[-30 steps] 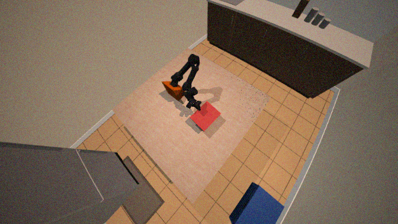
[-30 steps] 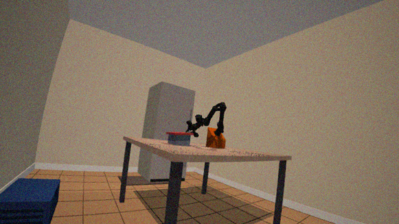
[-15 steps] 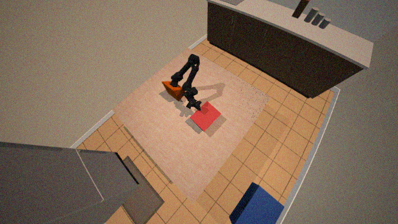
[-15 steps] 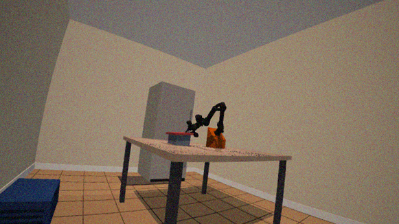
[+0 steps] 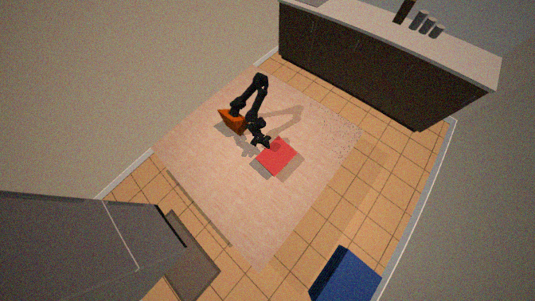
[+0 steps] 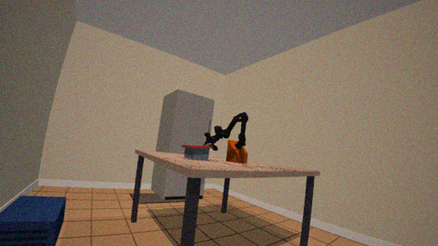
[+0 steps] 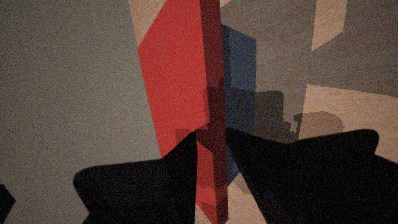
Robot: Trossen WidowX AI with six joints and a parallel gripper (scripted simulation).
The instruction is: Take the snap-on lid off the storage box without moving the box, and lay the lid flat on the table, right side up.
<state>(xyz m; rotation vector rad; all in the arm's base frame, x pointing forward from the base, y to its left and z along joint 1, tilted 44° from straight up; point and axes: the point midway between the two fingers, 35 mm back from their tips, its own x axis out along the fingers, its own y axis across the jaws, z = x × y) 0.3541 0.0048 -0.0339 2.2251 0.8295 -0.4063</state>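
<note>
Right now my gripper tip is 80 mm short of the red lid. Also, from my gripper tip: storage box (70 mm ahead, 60 mm below).
</note>
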